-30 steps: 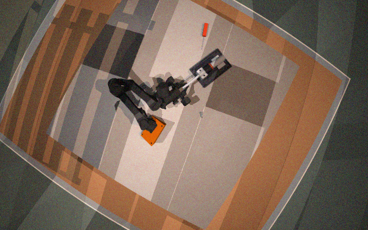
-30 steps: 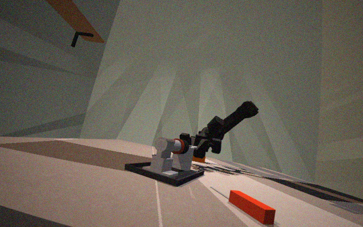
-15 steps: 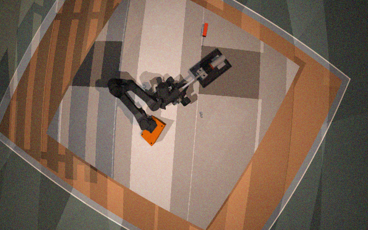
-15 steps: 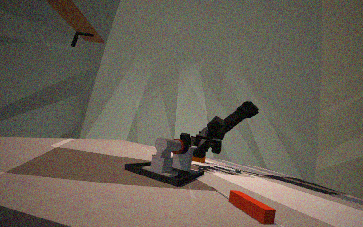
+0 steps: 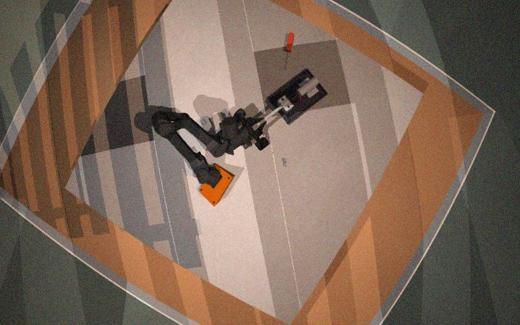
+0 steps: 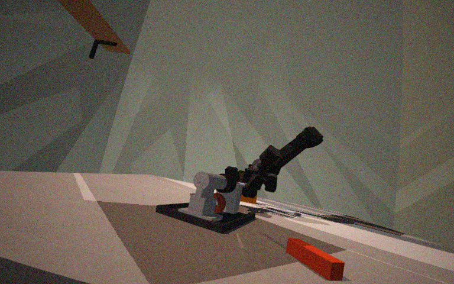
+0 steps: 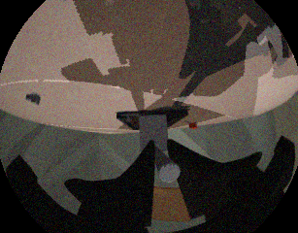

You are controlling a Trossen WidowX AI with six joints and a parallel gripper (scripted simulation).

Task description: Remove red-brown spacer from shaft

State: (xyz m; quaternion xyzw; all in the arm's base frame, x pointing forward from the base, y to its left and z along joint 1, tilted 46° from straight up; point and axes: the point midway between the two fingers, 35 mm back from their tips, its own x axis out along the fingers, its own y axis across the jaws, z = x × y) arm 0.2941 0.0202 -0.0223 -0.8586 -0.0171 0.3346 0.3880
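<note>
Now: gripper tip 7 cm short of the light shaft, 2 cm to the left of it and 2 cm below it. Round my gripper tip: small grey piece: 8 cm behind, 18 cm to the right, 6 cm below; then dark spacer: 16 cm ahead, 4 cm to the right, 2 cm above; then red-brown spacer: 18 cm ahead, 4 cm to the right, 1 cm below.
</note>
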